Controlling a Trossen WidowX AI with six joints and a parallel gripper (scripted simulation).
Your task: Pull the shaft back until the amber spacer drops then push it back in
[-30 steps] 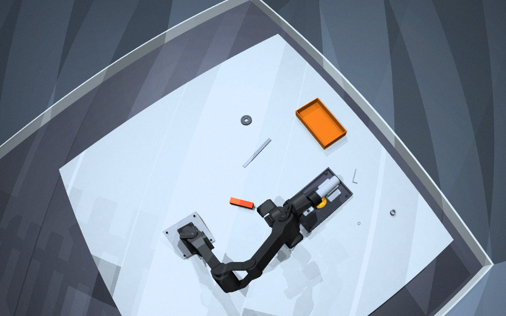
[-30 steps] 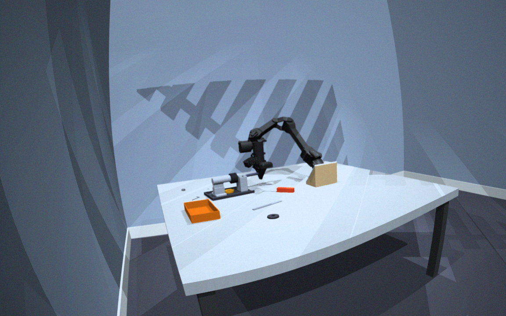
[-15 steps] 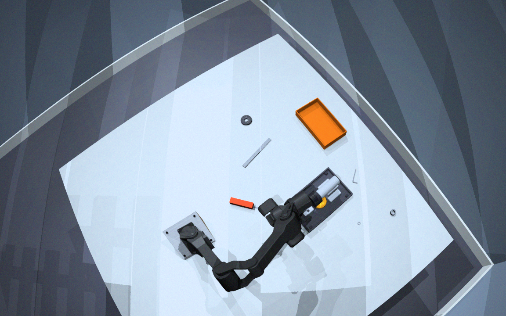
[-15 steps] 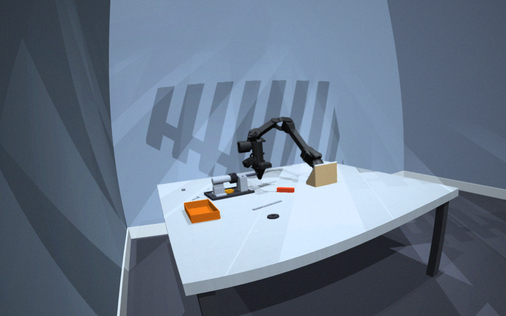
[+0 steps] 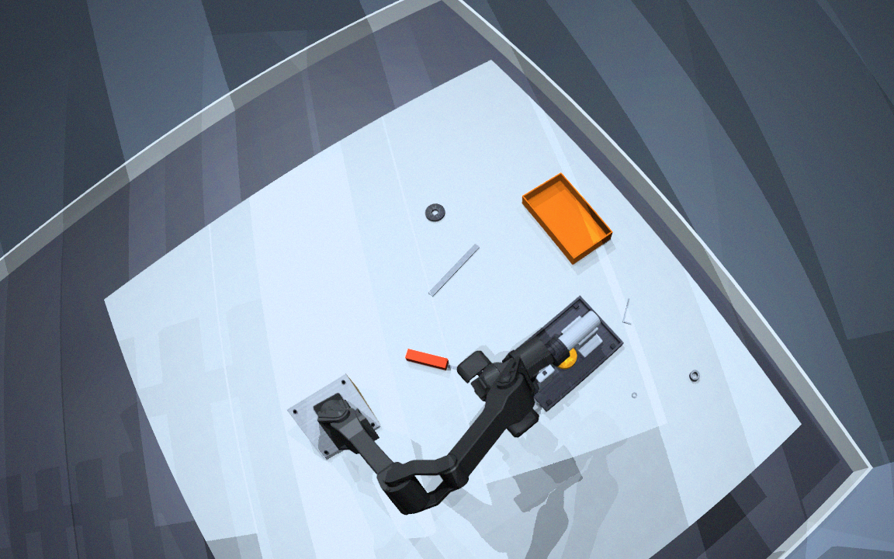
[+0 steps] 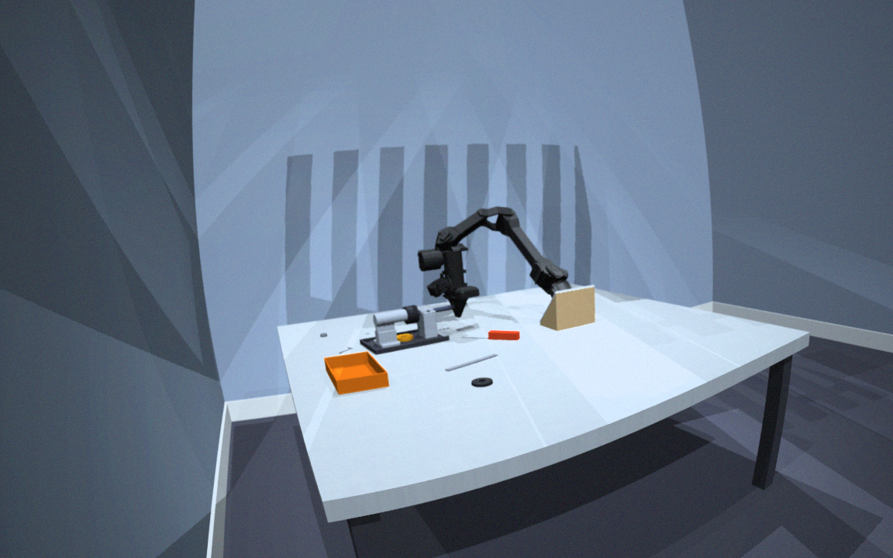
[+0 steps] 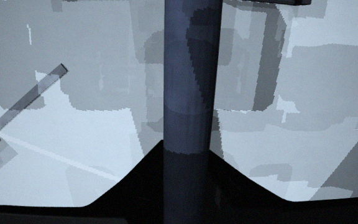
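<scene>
Right now the dark shaft is 80 mm ahead of my gripper tip, 10 mm to the left of it and 30 mm above it. From my gripper tip the other things lie so: allen key: 360 mm ahead, 20 mm to the left, 40 mm below; amber spacer: 180 mm ahead, 20 mm to the left, 30 mm below; grey strip: 90 mm ahead, 330 mm to the left, 40 mm below.
</scene>
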